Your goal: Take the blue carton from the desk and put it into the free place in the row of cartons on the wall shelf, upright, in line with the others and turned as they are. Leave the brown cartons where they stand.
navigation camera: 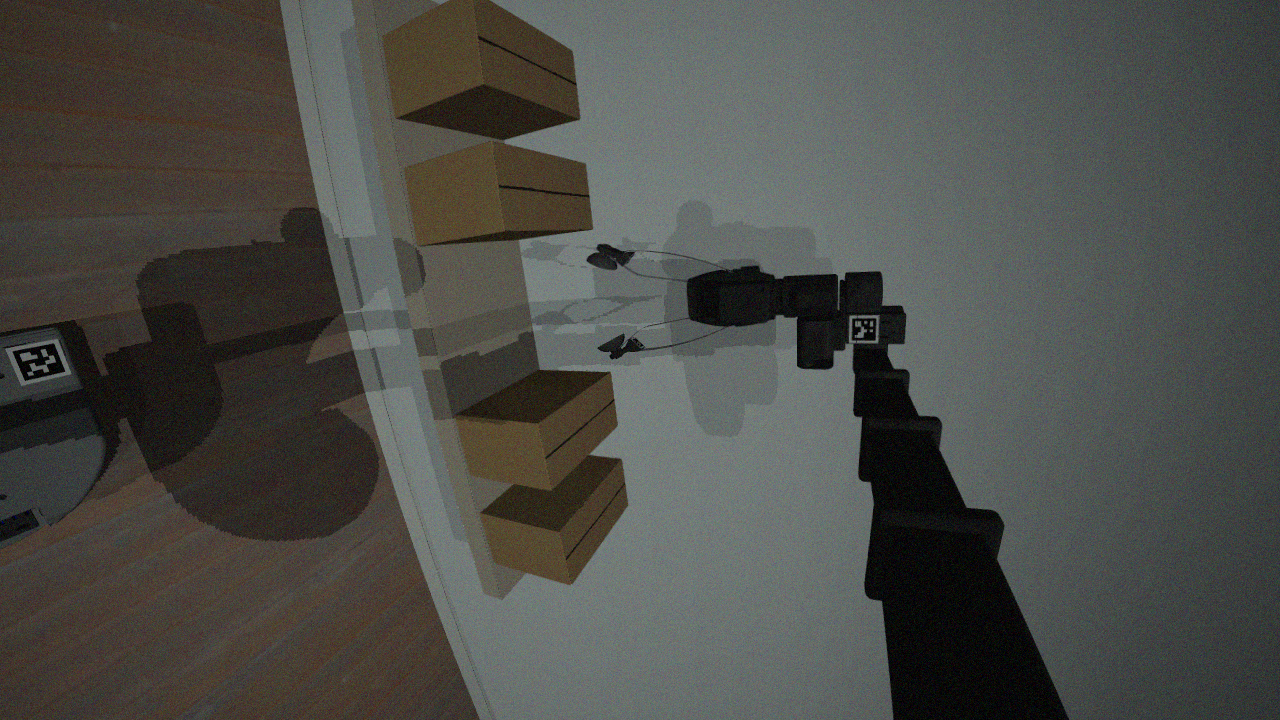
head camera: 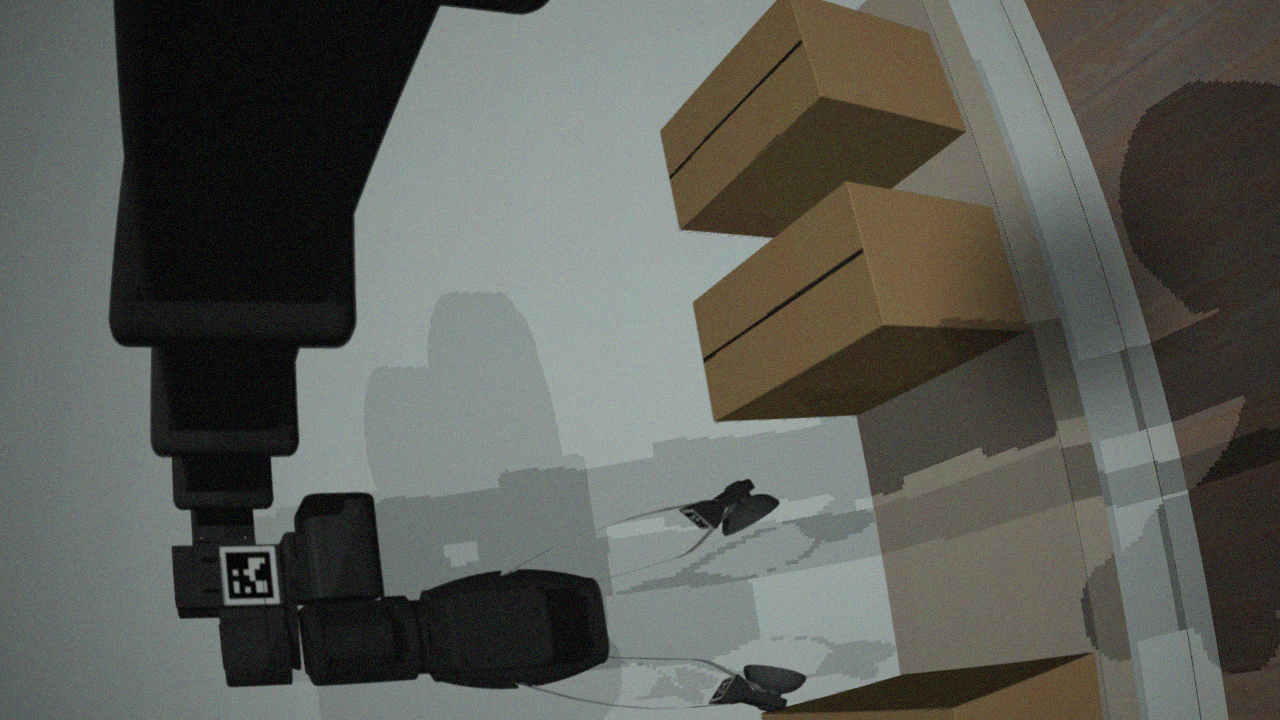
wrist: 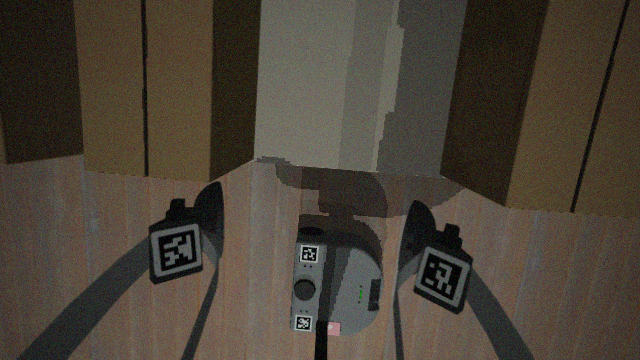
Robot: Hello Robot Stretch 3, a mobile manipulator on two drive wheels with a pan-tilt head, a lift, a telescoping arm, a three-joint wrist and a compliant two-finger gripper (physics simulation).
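Pixels of known places: gripper, fingertip midpoint: [navigation camera: 594, 303] [head camera: 787, 592] [wrist: 315, 217]; robot's base at its link origin: [wrist: 308, 267].
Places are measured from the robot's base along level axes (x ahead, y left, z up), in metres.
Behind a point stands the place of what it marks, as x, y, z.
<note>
My gripper [head camera: 760, 595] {-0.024, -0.526, 0.962} [navigation camera: 613, 301] {-0.024, -0.526, 0.962} [wrist: 315, 217] {-0.024, -0.526, 0.962} is open and empty. It points down, higher than the carton tops, at the gap in the row. Brown cartons stand on the wall shelf [head camera: 975, 582] {0.000, -0.640, 0.665} [navigation camera: 483, 304] {-0.031, -0.634, 0.665} [wrist: 305, 90] {0.011, -0.620, 0.665}. One inner brown carton [head camera: 787, 331] {-0.237, -0.628, 0.845} [navigation camera: 541, 438] {-0.226, -0.516, 0.845} borders the gap; the other inner brown carton [head camera: 1029, 694] {0.095, -0.511, 0.760} [navigation camera: 501, 192] {0.135, -0.517, 0.845} borders its opposite side and is cut off in the head view. In the wrist view, brown cartons flank the gap at left [wrist: 115, 100] {0.169, -0.582, 0.845} and right [wrist: 560, 100] {-0.227, -0.615, 0.845}. The blue carton and the desk do not show.
Outer brown cartons stand at the row's ends, one near the arm [head camera: 760, 116] [navigation camera: 559, 528], the other at the far end [navigation camera: 483, 67] {0.297, -0.515, 0.845}. The wall [head camera: 537, 223] {-0.394, -0.769, 0.993} [navigation camera: 1074, 223] {0.034, -0.766, 1.584} is behind the shelf. My base [wrist: 345, 295] {-0.139, 0.010, 0.159} stands on the wooden floor [wrist: 100, 300] below. Shadows cross shelf and wall.
</note>
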